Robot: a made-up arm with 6 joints.
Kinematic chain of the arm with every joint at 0, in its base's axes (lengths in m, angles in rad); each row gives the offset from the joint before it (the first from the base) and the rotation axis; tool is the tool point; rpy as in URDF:
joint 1: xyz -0.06 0.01 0 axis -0.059 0.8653 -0.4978
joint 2: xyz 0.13 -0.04 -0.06 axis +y
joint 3: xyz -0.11 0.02 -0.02 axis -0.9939 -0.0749 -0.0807
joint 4: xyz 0.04 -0.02 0 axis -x
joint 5: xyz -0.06 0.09 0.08 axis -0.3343 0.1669 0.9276
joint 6: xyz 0 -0.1 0.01 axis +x
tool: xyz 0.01 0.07 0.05 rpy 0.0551 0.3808 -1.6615
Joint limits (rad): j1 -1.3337..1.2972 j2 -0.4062..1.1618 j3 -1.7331..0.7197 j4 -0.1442..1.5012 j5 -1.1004..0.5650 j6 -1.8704..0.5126
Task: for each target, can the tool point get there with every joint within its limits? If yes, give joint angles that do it. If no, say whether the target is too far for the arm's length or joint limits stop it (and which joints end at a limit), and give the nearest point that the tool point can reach.
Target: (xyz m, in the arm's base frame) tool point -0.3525 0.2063 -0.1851
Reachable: no: joint limits stop it (at a limit: joint 1, joint 2, joint 3, joint 4, joint 5, joint 6) | nearest point -0.2469 0.1208 -0.1332 | short by 0.145 m
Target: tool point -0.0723 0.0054 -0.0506
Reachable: yes | joints 0.1870 0.4664 0.2606 1.0160 -0.1235 -1.5034
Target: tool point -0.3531 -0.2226 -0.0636
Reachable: no: joint limits stop it (at a limit: joint 1, joint 2, joint 3, joint 4, joint 6) | nearest point -0.2582 -0.1338 -0.0583 | short by 0.130 m
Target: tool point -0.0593 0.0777 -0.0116
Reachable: yes | joints -0.4529 -0.0083 0.2118 0.1541 0.0536 -0.5650
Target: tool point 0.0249 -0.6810 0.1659
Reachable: no: too far | nearest point -0.0071 -0.2060 0.0209 | short by 0.498 m
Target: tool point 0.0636 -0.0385 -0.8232
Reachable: no: too far | nearest point -0.0264 0.0383 -0.2674 | short by 0.568 m
